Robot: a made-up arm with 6 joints. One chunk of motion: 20 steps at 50 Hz.
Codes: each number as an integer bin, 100 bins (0 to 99) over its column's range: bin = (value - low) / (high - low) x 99, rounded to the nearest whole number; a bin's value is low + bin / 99 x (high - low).
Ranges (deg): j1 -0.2..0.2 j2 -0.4..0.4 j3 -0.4..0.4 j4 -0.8..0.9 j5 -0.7..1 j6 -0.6..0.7
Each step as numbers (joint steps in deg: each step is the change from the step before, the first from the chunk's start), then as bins.
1 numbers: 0.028 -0.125 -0.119 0.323 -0.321 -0.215
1 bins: 56 34 35 65 22 29
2 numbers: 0.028 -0.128 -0.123 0.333 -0.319 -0.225
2 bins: 56 34 34 66 22 29
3 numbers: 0.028 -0.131 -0.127 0.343 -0.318 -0.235
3 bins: 56 33 34 67 22 28
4 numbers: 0.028 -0.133 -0.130 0.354 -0.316 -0.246
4 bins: 56 33 33 67 22 27
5 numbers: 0.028 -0.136 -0.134 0.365 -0.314 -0.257
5 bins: 56 33 33 68 22 26
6 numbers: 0.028 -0.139 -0.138 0.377 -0.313 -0.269
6 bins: 56 32 32 69 23 25
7 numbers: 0.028 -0.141 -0.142 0.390 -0.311 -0.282
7 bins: 56 32 32 69 23 24
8 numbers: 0.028 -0.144 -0.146 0.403 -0.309 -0.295
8 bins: 56 32 31 70 23 23
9 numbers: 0.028 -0.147 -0.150 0.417 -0.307 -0.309
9 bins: 56 31 31 71 23 22
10 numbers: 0.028 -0.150 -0.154 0.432 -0.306 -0.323
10 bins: 56 31 30 72 23 21
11 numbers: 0.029 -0.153 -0.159 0.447 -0.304 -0.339
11 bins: 57 31 30 73 23 20
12 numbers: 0.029 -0.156 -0.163 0.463 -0.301 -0.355
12 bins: 57 30 29 74 23 19
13 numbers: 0.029 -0.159 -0.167 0.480 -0.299 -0.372
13 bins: 57 30 29 75 23 17
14 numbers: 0.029 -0.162 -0.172 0.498 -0.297 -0.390
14 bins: 57 29 28 76 23 16
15 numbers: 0.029 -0.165 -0.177 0.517 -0.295 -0.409
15 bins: 57 29 28 77 24 15
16 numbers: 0.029 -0.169 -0.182 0.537 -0.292 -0.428
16 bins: 57 29 27 78 24 13
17 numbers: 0.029 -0.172 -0.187 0.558 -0.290 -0.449
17 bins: 57 28 26 79 24 11
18 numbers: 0.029 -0.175 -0.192 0.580 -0.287 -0.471
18 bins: 57 28 26 80 24 10
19 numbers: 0.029 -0.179 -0.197 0.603 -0.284 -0.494
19 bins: 57 27 25 82 24 8
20 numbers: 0.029 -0.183 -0.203 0.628 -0.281 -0.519
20 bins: 57 27 24 83 24 6
